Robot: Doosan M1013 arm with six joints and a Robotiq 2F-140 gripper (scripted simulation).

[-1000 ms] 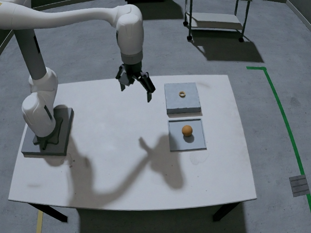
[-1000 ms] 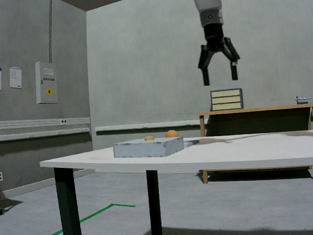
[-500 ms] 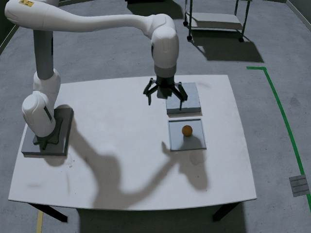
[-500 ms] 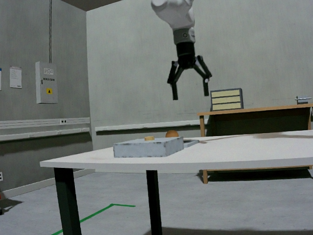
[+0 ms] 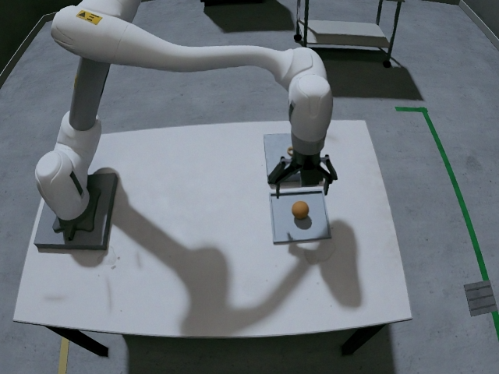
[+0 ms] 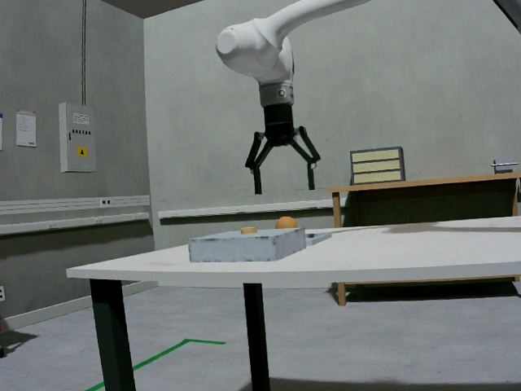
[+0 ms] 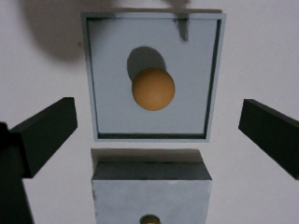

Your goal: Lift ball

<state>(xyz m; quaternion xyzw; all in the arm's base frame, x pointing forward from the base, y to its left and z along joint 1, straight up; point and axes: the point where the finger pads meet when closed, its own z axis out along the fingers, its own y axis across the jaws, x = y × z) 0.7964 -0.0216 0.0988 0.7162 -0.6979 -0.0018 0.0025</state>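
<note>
My hand is 100 mm above the ball. The rest, counted from my hand: grey block: 240 mm to the left, 100 mm below, 10 mm behind; plate: 140 mm below.
</note>
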